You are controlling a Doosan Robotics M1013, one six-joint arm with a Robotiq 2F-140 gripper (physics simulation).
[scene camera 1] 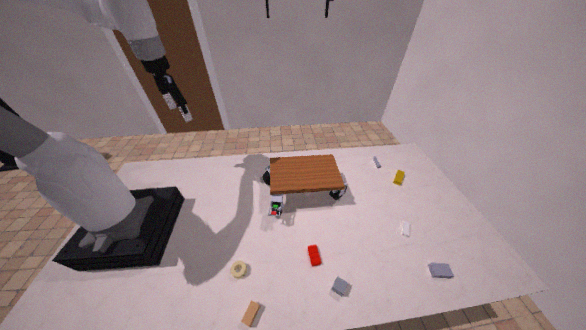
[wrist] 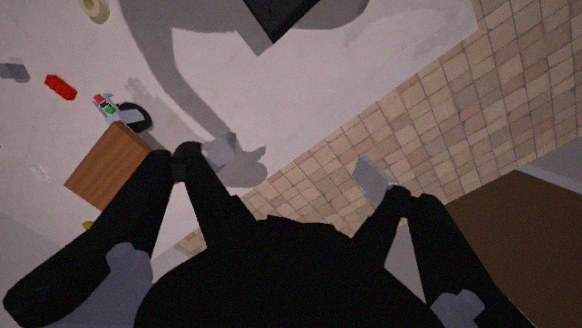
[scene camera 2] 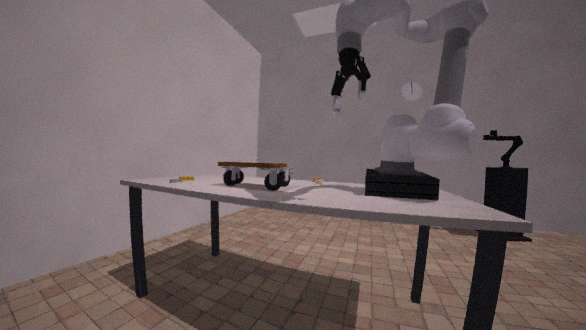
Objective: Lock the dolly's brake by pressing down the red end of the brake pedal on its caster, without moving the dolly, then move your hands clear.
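Places are measured from the arm's base along level axes (x ahead, y left, z up), in centimetres.
Pixels of known places: gripper, between the fingertips: (scene camera 1: pixel 181 114) (wrist: pixel 296 155) (scene camera 2: pixel 348 107); arm's base, origin of its link: (scene camera 1: pixel 121 220) (scene camera 2: pixel 396 172).
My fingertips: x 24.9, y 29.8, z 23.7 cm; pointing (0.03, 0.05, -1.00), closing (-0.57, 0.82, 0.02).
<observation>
Ahead of a thing's pixels: the offset from my fingertips to its top centre. "spot": to the spot under its first point. Level surfaces: height alone.
The dolly, with a brown wooden deck (scene camera 1: pixel 306 172) (scene camera 2: pixel 252 164) (wrist: pixel 109 167), stands level on its casters on the table. Its brake pedal sticks out at one corner caster, with a red end @(spot: dx +30.7, dy -39.0, dz -24.4 cm) (scene camera 1: pixel 274 213) (wrist: pixel 99 98) on the outer side and a green end @(spot: dx +31.5, dy -35.9, dz -24.6 cm) (scene camera 1: pixel 275 206) (wrist: pixel 109 109) nearer the deck. The pedal's tilt is too small to tell, and its colours do not show in scene camera 2. My gripper (scene camera 1: pixel 178 109) (scene camera 2: pixel 349 100) (wrist: pixel 296 155) is open and empty, high above table level and well to the side of the dolly, with fingers pointing down.
On the table @(dz -33.4 cm) (scene camera 1: pixel 200 310) (scene camera 2: pixel 350 205) lie a red block @(dx +41.9, dy -54.2, dz -31.1 cm) (scene camera 1: pixel 314 255) (wrist: pixel 60 87), a cream ring @(dx +15.6, dy -52.8, dz -30.9 cm) (scene camera 1: pixel 233 270) (wrist: pixel 102 14), a grey block @(dx +46.6, dy -65.5, dz -29.8 cm) (scene camera 1: pixel 341 286), an orange block @(dx +18.6, dy -65.9, dz -30.7 cm) (scene camera 1: pixel 251 313) and a yellow block @(dx +96.2, dy -28.6, dz -31.4 cm) (scene camera 1: pixel 399 177) (scene camera 2: pixel 186 178). The arm's black base stands beside them.
</observation>
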